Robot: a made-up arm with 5 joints.
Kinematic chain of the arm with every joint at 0, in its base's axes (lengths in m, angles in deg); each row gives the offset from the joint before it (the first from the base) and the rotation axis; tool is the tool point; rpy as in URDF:
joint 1: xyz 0 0 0.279 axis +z
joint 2: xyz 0 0 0 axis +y
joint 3: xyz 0.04 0 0.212 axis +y
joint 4: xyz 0.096 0 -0.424 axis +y
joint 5: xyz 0.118 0 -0.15 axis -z
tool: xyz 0 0 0 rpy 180 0 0
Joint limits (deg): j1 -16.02..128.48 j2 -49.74..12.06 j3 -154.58..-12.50 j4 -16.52..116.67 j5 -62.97..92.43
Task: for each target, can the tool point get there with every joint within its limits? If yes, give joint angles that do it. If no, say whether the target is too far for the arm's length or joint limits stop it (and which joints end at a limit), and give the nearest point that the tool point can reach.
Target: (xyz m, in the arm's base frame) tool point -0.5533 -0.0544 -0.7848
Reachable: no: too far | nearest point -0.1303 0.1640 -0.1342 | short by 0.806 m
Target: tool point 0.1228 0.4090 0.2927
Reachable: yes | joints 73.29 -37.58 -38.29 85.93 30.67
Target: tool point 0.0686 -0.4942 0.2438
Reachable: no: joint limits stop it (at a limit: joint 1, joint 2, joint 4) | nearest point 0.2576 -0.0740 0.2044 | short by 0.462 m
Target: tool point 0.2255 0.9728 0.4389
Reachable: no: too far | nearest point 0.1600 0.6901 0.4513 | short by 0.290 m
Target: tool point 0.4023 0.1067 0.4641
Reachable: yes | joints 14.86 -44.36 -52.78 93.60 15.30
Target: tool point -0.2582 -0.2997 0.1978
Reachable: no: joint limits stop it (at a limit: joint 2, joint 3, joint 4) | nearest point -0.0026 -0.0031 0.0152 | short by 0.432 m
